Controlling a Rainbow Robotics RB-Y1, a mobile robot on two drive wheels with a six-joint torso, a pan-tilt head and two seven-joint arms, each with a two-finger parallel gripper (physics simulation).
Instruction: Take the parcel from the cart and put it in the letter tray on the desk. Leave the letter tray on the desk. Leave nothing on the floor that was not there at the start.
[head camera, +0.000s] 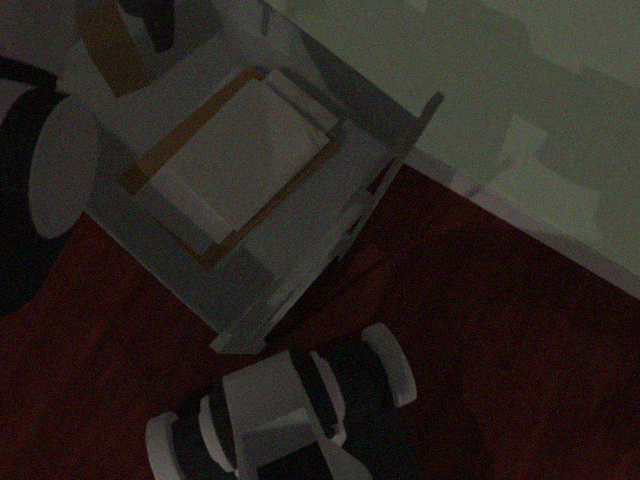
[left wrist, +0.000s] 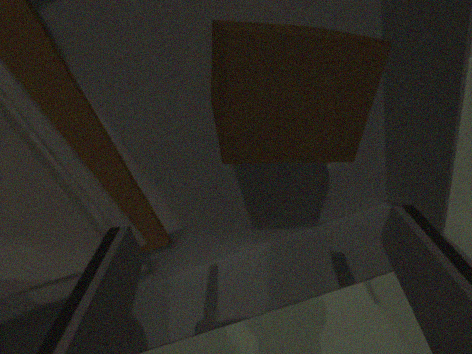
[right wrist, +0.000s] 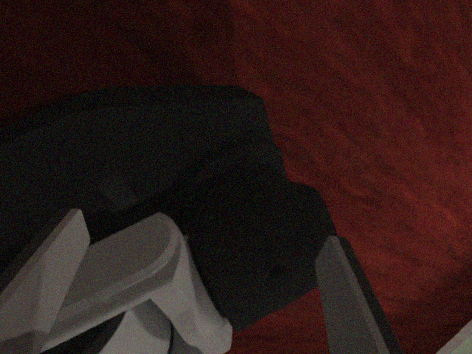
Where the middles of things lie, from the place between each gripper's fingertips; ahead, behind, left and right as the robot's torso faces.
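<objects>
My left gripper: 7 cm above the brown parcel (left wrist: 280, 93), 5 cm to the right of it.
Brown parcel: 560 mm to the left of my right hand, 790 mm ahead of it, 280 mm above it.
</objects>
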